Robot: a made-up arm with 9 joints. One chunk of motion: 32 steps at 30 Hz.
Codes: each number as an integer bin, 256 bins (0 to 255) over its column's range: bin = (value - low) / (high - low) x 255, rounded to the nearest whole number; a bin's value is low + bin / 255 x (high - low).
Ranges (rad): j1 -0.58..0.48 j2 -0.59..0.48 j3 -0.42..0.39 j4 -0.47..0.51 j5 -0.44..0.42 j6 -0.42..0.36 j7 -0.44..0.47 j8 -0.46..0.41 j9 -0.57..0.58
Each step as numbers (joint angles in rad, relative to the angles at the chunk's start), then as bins.
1 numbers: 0.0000 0.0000 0.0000 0.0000 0.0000 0.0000 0.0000 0.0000 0.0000
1 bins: 140 141 132 122 130 137 123 135 126
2 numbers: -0.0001 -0.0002 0.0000 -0.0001 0.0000 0.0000 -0.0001 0.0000 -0.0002
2 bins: 140 141 132 122 130 137 123 135 126
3 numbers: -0.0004 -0.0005 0.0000 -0.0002 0.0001 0.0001 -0.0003 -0.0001 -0.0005
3 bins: 139 140 132 122 130 137 123 135 126
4 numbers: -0.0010 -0.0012 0.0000 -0.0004 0.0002 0.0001 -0.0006 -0.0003 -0.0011
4 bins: 139 140 132 122 131 137 123 135 126
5 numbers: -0.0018 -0.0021 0.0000 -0.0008 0.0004 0.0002 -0.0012 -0.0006 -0.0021
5 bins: 139 140 132 122 131 137 123 135 126
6 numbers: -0.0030 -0.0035 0.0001 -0.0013 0.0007 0.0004 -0.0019 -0.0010 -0.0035
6 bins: 139 140 132 122 131 137 123 135 126
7 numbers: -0.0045 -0.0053 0.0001 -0.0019 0.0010 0.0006 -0.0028 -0.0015 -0.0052
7 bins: 138 139 132 122 131 138 123 134 125
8 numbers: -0.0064 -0.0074 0.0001 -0.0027 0.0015 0.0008 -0.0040 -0.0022 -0.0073
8 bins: 138 139 132 122 131 138 122 134 125
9 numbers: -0.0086 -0.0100 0.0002 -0.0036 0.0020 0.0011 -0.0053 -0.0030 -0.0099
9 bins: 137 138 132 121 131 138 122 134 124
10 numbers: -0.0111 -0.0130 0.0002 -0.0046 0.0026 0.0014 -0.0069 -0.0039 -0.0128
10 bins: 137 138 132 121 131 138 121 134 124
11 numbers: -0.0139 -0.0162 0.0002 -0.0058 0.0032 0.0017 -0.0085 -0.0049 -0.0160
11 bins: 136 137 132 121 131 138 121 133 123
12 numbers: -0.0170 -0.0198 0.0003 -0.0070 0.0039 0.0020 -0.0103 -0.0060 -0.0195
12 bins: 135 136 132 120 132 138 120 133 122
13 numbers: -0.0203 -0.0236 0.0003 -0.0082 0.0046 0.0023 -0.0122 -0.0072 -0.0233
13 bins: 135 135 132 120 132 138 120 133 121
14 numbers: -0.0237 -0.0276 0.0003 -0.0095 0.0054 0.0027 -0.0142 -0.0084 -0.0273
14 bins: 134 134 132 120 132 138 119 132 120
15 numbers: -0.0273 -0.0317 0.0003 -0.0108 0.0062 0.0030 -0.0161 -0.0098 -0.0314
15 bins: 133 133 132 119 132 138 119 132 119
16 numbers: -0.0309 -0.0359 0.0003 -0.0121 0.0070 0.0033 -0.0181 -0.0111 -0.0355
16 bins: 132 132 132 119 133 138 118 132 119
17 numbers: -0.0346 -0.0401 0.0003 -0.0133 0.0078 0.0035 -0.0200 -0.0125 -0.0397
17 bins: 131 131 132 119 133 138 118 131 118
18 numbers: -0.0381 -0.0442 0.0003 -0.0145 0.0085 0.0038 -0.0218 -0.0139 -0.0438
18 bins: 130 130 132 119 133 139 117 131 117
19 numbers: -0.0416 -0.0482 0.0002 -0.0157 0.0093 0.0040 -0.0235 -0.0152 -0.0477
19 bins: 130 129 132 118 133 139 117 130 116
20 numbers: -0.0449 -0.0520 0.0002 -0.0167 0.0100 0.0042 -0.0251 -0.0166 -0.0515
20 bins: 129 128 132 118 133 139 116 130 115
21 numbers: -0.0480 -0.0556 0.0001 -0.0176 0.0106 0.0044 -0.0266 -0.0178 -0.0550
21 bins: 128 127 132 118 134 139 116 130 114
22 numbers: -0.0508 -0.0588 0.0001 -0.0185 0.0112 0.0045 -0.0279 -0.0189 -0.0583
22 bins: 127 127 132 117 134 139 115 129 113
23 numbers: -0.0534 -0.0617 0.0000 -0.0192 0.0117 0.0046 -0.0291 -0.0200 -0.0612
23 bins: 127 126 132 117 134 139 115 129 113
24 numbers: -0.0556 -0.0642 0.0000 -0.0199 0.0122 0.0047 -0.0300 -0.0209 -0.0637
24 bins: 126 125 132 117 134 139 115 129 112
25 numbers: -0.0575 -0.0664 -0.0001 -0.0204 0.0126 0.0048 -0.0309 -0.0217 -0.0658
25 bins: 126 125 132 117 134 139 115 128 112
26 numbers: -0.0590 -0.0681 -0.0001 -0.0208 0.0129 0.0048 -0.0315 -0.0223 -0.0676
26 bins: 125 124 132 117 134 139 114 128 111
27 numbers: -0.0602 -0.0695 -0.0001 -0.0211 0.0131 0.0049 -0.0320 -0.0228 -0.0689
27 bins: 125 124 132 117 134 139 114 128 111
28 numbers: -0.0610 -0.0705 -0.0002 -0.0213 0.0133 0.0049 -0.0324 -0.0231 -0.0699
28 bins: 125 124 132 117 134 139 114 128 111
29 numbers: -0.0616 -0.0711 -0.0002 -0.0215 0.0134 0.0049 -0.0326 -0.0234 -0.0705
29 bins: 125 124 132 117 134 139 114 128 111
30 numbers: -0.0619 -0.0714 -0.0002 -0.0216 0.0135 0.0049 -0.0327 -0.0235 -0.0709
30 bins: 125 124 132 117 134 139 114 128 111
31 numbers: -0.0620 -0.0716 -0.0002 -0.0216 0.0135 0.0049 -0.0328 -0.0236 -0.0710
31 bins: 125 124 132 117 134 139 114 128 111
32 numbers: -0.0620 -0.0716 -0.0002 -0.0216 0.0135 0.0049 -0.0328 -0.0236 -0.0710
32 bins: 125 124 132 117 134 139 114 128 111
